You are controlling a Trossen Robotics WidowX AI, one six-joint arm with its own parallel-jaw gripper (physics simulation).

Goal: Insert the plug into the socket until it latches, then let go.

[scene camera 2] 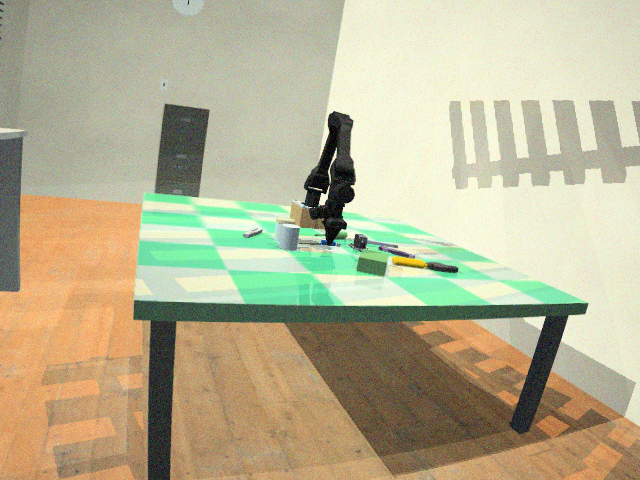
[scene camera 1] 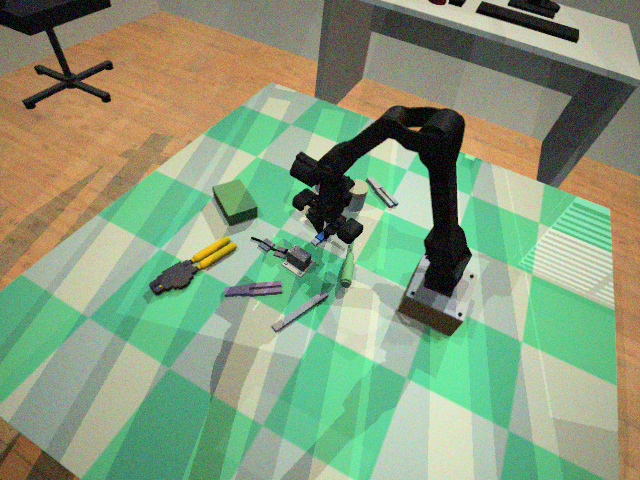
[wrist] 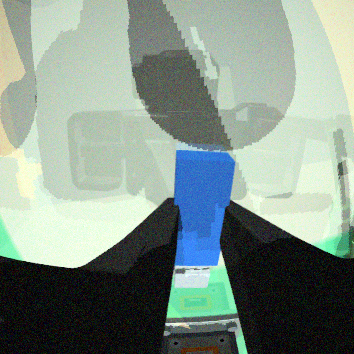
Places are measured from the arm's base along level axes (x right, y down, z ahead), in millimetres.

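Pixels of known places: gripper, fingertip midpoint: [scene camera 2: 328, 244] [scene camera 1: 323, 236] [wrist: 197, 207]; arm's base, link origin: [scene camera 2: 311, 205] [scene camera 1: 440, 280].
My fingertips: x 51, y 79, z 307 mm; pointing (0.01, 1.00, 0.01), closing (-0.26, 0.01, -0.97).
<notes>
For each thing: its top centre in the pictures, then the offset to it from my fingertips. "spot": a spot on its surface instead.
- blue plug, top centre: [wrist: 197, 240] [scene camera 1: 321, 235] dx -8, dy -11, dz +2 mm
- socket, top centre: [scene camera 1: 298, 252] [scene camera 2: 361, 235] dx -111, dy -44, dz +22 mm
- short dark cable, surface spot: [scene camera 1: 264, 242] spot: dx -98, dy -5, dz +122 mm
- green screwdriver, top centre: [scene camera 1: 350, 256] [scene camera 2: 330, 231] dx -48, dy -26, dz -93 mm
- grey bar, top centre: [scene camera 1: 301, 309] [scene camera 2: 378, 241] dx -228, dy -9, dz -47 mm
- purple clip, top centre: [scene camera 1: 253, 288] [scene camera 2: 397, 250] dx -231, dy -11, dz +75 mm
- yellow-handled pliers, surface spot: [scene camera 1: 217, 258] spot: dx -201, dy -13, dz +193 mm
- green block, top centre: [scene camera 1: 234, 196] [scene camera 2: 374, 255] dx -24, dy -39, dz +257 mm
- white cylinder, top centre: [scene camera 2: 291, 225] dx +172, dy -69, dz +73 mm
The blue plug [scene camera 1: 320, 237] [scene camera 2: 327, 242] [wrist: 204, 200] is between the two black fingers of my gripper [scene camera 1: 323, 232] [scene camera 2: 331, 240] [wrist: 197, 207], which is shut on it. Its pale metal tip shows below the blue body in the wrist view, pointing toward the socket. The socket [scene camera 1: 298, 256] [scene camera 2: 360, 240] [wrist: 200, 345] is a dark grey block on a small metal plate, with an orange-rimmed opening in the wrist view. A gap lies between plug tip and socket. The plug is low over the table; whether it touches the table I cannot tell.
A short dark cable [scene camera 1: 264, 242] lies behind the socket. A green screwdriver [scene camera 1: 347, 269], a grey bar [scene camera 1: 299, 312], a purple clip [scene camera 1: 253, 288], yellow-handled pliers [scene camera 1: 217, 258] [scene camera 2: 409, 262], a green block [scene camera 1: 235, 201] [scene camera 2: 372, 262] and a white cylinder [scene camera 2: 290, 237] surround the work area.
</notes>
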